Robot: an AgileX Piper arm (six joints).
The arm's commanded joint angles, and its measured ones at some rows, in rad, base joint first. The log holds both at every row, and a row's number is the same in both.
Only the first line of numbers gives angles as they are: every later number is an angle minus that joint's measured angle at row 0.
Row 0, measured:
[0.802, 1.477, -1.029, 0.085, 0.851, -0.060]
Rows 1 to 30, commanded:
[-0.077, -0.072, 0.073, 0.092, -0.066, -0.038]
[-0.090, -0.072, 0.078, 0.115, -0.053, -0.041]
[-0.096, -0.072, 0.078, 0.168, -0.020, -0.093]
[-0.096, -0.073, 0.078, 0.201, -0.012, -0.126]
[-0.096, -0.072, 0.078, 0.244, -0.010, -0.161]
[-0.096, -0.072, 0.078, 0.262, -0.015, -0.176]
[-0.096, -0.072, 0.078, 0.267, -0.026, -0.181]
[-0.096, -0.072, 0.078, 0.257, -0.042, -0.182]
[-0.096, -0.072, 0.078, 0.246, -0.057, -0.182]
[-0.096, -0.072, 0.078, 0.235, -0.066, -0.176]
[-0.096, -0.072, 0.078, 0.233, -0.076, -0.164]
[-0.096, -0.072, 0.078, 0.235, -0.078, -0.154]
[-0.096, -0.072, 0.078, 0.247, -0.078, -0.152]
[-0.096, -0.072, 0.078, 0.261, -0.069, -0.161]
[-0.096, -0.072, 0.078, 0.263, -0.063, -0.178]
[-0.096, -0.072, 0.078, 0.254, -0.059, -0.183]
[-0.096, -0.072, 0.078, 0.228, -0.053, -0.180]
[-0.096, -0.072, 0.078, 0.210, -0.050, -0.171]
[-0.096, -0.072, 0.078, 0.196, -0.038, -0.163]
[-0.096, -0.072, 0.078, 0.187, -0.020, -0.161]
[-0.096, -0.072, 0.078, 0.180, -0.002, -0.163]
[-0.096, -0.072, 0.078, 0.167, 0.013, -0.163]
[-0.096, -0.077, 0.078, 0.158, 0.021, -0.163]
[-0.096, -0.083, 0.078, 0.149, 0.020, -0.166]
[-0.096, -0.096, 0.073, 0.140, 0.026, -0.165]
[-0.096, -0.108, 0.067, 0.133, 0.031, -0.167]
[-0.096, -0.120, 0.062, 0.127, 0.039, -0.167]
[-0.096, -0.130, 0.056, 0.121, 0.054, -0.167]
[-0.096, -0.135, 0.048, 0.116, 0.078, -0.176]
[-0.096, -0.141, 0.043, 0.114, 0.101, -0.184]
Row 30, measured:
[-0.092, -0.106, 0.068, 0.140, 0.036, -0.164]
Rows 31 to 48, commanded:
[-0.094, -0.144, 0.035, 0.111, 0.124, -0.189]
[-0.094, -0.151, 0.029, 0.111, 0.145, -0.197]
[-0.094, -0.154, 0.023, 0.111, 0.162, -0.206]
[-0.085, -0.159, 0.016, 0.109, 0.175, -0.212]
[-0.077, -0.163, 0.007, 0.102, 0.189, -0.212]
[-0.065, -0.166, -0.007, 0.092, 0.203, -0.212]
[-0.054, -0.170, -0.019, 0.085, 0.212, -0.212]
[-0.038, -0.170, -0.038, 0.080, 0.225, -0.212]
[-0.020, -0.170, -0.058, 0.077, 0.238, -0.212]
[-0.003, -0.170, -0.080, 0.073, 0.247, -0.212]
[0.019, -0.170, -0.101, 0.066, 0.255, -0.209]
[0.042, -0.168, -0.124, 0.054, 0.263, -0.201]
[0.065, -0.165, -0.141, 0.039, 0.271, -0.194]
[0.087, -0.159, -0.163, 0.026, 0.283, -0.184]
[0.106, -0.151, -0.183, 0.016, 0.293, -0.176]
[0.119, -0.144, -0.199, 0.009, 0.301, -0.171]
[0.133, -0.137, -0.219, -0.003, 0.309, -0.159]
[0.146, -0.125, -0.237, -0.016, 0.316, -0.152]
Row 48, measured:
[0.095, -0.152, -0.172, 0.033, 0.280, -0.182]
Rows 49 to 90, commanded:
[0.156, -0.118, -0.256, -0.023, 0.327, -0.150]
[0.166, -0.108, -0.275, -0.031, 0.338, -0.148]
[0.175, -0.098, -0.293, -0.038, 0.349, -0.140]
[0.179, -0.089, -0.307, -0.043, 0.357, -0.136]
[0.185, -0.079, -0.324, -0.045, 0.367, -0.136]
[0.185, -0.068, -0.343, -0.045, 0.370, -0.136]
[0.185, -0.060, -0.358, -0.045, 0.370, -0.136]
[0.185, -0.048, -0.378, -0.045, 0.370, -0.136]
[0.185, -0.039, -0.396, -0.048, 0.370, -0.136]
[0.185, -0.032, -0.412, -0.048, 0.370, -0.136]
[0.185, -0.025, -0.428, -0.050, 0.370, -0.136]
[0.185, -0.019, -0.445, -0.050, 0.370, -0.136]
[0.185, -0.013, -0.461, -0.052, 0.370, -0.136]
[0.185, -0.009, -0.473, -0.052, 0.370, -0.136]
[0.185, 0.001, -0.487, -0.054, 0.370, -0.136]
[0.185, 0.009, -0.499, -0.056, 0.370, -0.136]
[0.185, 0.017, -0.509, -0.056, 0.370, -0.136]
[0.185, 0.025, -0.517, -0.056, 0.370, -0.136]
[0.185, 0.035, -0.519, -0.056, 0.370, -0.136]
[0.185, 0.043, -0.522, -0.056, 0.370, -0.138]
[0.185, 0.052, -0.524, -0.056, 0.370, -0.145]
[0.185, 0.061, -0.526, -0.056, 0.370, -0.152]
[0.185, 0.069, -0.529, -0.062, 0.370, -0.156]
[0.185, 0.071, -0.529, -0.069, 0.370, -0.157]
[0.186, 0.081, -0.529, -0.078, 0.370, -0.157]
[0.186, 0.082, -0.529, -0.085, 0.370, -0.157]
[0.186, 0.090, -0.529, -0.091, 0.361, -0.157]
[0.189, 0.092, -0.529, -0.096, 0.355, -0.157]
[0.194, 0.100, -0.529, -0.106, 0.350, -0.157]
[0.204, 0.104, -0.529, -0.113, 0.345, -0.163]
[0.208, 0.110, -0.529, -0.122, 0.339, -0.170]
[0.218, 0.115, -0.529, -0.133, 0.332, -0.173]
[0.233, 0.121, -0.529, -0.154, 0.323, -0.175]
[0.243, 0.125, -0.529, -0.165, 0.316, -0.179]
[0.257, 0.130, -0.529, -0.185, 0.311, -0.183]
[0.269, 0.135, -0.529, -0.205, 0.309, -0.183]
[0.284, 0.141, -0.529, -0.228, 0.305, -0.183]
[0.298, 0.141, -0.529, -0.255, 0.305, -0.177]
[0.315, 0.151, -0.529, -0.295, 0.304, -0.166]
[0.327, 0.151, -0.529, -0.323, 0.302, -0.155]
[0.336, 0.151, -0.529, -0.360, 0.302, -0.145]
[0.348, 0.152, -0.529, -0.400, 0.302, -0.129]
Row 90, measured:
[0.306, 0.146, -0.523, -0.271, 0.315, -0.164]
